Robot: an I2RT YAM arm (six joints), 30 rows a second.
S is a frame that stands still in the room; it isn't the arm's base.
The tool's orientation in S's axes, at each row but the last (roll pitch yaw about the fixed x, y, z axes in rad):
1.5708 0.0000 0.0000
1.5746 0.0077 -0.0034
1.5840 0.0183 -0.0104
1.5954 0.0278 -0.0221
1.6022 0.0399 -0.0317
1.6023 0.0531 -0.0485
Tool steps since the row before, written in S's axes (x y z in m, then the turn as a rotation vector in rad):
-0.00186 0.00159 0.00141 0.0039 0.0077 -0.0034
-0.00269 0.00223 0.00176 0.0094 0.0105 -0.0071
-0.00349 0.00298 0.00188 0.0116 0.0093 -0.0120
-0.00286 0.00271 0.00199 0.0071 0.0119 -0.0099
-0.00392 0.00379 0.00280 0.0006 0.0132 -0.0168
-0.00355 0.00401 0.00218 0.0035 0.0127 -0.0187
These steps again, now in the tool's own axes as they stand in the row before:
-0.00186 0.00141 -0.00159 0.0039 -0.0034 -0.0077
-0.00271 0.00173 -0.00223 0.0094 -0.0071 -0.0105
-0.00355 0.00178 -0.00297 0.0117 -0.0119 -0.0093
-0.00297 0.00184 -0.00269 0.0071 -0.0100 -0.0118
-0.00415 0.00252 -0.00374 0.0009 -0.0172 -0.0127
-0.00385 0.00186 -0.00389 0.0039 -0.0189 -0.0123

